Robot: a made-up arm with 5 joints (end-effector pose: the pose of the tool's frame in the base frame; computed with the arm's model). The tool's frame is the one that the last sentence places.
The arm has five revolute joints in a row. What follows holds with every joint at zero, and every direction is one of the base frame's.
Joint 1 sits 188.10 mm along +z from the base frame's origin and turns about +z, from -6.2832 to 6.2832 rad.
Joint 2 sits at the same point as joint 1 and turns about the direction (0, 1, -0.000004), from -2.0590 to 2.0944 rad.
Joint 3 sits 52.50 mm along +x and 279.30 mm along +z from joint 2 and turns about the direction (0, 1, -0.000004), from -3.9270 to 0.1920 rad.
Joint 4 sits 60.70 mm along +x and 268.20 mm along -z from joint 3 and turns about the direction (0, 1, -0.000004), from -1.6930 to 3.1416 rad.
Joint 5 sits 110.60 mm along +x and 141.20 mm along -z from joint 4 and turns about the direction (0, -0.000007, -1), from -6.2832 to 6.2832 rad.
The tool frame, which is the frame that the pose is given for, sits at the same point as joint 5; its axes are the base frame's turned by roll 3.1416, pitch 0.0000 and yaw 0.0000 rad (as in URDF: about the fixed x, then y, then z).
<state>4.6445 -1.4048 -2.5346 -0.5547 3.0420</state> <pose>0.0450 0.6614 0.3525 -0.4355 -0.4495 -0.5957 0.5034</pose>
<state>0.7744 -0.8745 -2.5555 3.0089 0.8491</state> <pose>-0.1118 -0.1094 0.5637 -0.9772 0.0365 -0.1438 0.1516</pose>
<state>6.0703 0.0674 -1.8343 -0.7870 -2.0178</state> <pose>0.3017 -0.0652 0.7539 0.1795 0.2273 0.4210 0.8596</pose>
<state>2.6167 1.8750 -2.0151 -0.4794 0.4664</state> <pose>-0.4503 0.2608 -0.2535 -0.4530 -0.8378 -0.0089 0.3047</pose>
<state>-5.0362 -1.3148 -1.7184 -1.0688 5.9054</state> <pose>-0.1487 -0.4430 0.5731 0.3177 0.3353 -0.8045 0.3734</pose>
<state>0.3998 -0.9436 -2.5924 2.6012 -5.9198</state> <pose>-0.1613 -0.0682 0.6239 -0.8926 -0.0163 -0.4182 0.1678</pose>
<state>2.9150 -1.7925 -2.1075 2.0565 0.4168</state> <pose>0.3960 -0.0913 0.4754 -0.1911 -0.5734 0.0757 0.7931</pose>
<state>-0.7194 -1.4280 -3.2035 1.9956 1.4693</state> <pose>-0.4284 0.3753 0.4181 -0.1147 0.2223 -0.9009 0.3546</pose>
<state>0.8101 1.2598 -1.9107 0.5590 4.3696</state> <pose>0.4246 0.4461 -0.0835 0.2072 0.9772 0.0391 0.0241</pose>
